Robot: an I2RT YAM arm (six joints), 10 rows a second.
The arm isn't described. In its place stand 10 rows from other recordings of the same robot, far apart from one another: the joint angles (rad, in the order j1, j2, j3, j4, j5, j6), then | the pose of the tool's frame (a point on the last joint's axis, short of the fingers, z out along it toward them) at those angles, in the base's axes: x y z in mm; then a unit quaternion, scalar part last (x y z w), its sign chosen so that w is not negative.
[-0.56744, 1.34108, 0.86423, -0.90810, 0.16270, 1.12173] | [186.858 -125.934 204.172 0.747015 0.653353 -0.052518 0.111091]
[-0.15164, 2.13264, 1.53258, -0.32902, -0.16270, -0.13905] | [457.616 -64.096 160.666 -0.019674 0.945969 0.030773 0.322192]
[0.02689, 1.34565, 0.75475, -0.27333, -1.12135, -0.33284] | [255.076 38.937 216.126 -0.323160 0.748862 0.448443 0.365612]
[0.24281, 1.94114, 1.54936, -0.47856, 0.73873, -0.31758] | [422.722 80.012 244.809 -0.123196 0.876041 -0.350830 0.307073]
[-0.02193, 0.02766, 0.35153, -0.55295, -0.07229, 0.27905] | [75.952 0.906 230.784 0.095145 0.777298 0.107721 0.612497]
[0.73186, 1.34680, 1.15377, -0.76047, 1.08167, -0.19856] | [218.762 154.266 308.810 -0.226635 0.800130 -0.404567 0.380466]
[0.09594, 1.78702, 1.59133, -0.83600, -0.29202, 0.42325] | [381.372 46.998 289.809 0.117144 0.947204 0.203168 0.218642]
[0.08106, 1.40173, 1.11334, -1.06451, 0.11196, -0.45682] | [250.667 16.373 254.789 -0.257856 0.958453 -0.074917 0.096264]
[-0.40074, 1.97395, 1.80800, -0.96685, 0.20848, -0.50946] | [385.024 -171.124 276.485 -0.030176 0.970611 -0.186204 0.149436]
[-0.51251, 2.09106, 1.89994, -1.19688, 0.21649, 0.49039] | [364.854 -214.062 247.982 0.484536 0.863376 -0.108580 0.089541]
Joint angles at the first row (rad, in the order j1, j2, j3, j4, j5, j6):
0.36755, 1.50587, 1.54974, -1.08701, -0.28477, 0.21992
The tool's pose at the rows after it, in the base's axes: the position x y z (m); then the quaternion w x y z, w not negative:
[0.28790, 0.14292, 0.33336, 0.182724, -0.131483, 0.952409, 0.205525]
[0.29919, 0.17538, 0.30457, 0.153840, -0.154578, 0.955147, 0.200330]
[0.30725, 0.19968, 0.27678, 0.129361, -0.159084, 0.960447, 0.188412]
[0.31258, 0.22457, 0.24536, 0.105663, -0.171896, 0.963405, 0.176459]
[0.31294, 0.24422, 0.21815, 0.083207, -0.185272, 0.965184, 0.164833]
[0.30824, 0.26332, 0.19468, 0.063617, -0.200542, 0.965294, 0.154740]
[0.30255, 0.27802, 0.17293, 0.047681, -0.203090, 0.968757, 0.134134]
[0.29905, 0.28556, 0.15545, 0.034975, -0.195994, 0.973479, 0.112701]
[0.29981, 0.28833, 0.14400, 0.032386, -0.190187, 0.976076, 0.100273]
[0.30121, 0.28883, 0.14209, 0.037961, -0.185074, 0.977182, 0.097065]
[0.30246, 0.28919, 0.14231, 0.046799, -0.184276, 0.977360, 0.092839]
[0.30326, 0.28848, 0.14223, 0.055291, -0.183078, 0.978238, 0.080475]
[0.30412, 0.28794, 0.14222, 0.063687, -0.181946, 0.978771, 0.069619]
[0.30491, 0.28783, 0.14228, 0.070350, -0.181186, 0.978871, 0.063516]
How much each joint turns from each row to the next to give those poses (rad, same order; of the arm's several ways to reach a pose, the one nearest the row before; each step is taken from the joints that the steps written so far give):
0.06256, 0.07858, 0.00000, 0.03890, 0.00419, 0.00610
0.07286, 0.09919, 0.00002, 0.05111, 0.01221, 0.01641
0.04961, 0.08736, -0.00002, 0.04122, 0.02175, 0.03129
0.04920, 0.09308, 0.00001, 0.04614, 0.01526, 0.01563
0.04120, 0.07593, 0.00003, 0.02975, 0.00991, 0.00801
0.04538, 0.06331, -0.00005, 0.02444, 0.00801, 0.00953
0.03892, 0.05645, -0.00002, 0.01413, 0.02900, 0.02747
0.02175, 0.04388, -0.00073, 0.00456, 0.02937, 0.03129
0.00534, 0.02936, -0.00001, 0.01296, 0.02022, 0.01488
-0.00039, 0.00498, -0.00037, 0.01183, 0.01221, 0.00952
0.00000, 0.00001, 0.00041, 0.00991, 0.01678, 0.00077
0.00001, -0.00001, -0.00002, 0.00077, 0.03014, 0.00001
-0.00001, -0.00001, 0.00001, 0.00227, 0.02746, -0.00002
0.00000, 0.00002, 0.00000, 0.00460, 0.01755, 0.00001

